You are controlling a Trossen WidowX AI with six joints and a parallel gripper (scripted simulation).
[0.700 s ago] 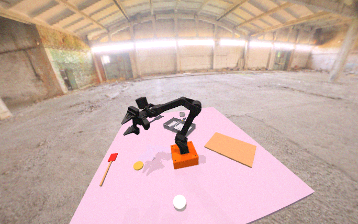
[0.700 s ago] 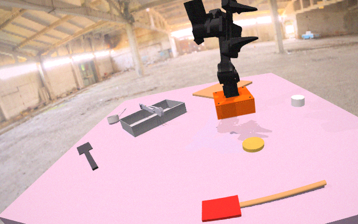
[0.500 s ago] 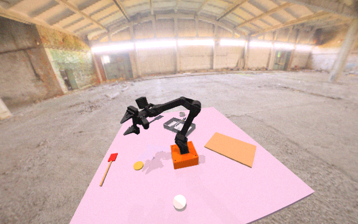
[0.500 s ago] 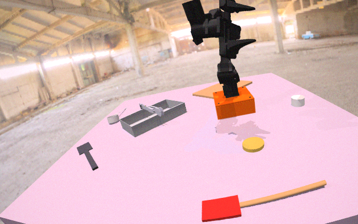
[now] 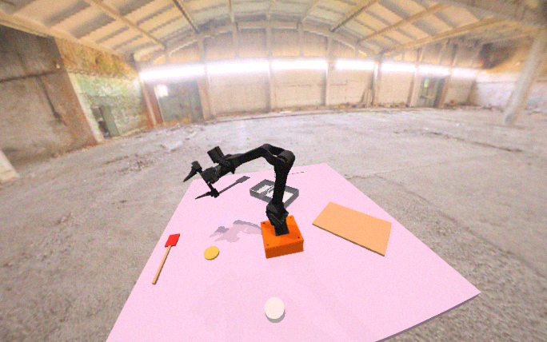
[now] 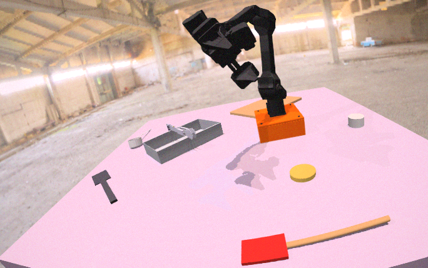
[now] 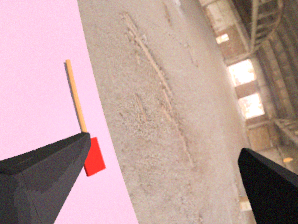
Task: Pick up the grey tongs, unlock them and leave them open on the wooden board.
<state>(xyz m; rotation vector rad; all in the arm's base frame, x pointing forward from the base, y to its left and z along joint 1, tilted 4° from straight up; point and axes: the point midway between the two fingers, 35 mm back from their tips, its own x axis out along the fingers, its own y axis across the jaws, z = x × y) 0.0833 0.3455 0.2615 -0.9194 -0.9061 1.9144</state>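
My gripper tip is 330 mm short of the grey roasting tin, 410 mm to the left of it and 270 mm above it. Also, from my gripper tip: yellow disc: 100 mm behind, 50 mm to the right, 290 mm below; red spatula: 60 mm behind, 180 mm to the left, 290 mm below; white cylinder: 380 mm behind, 310 mm to the right, 280 mm below.
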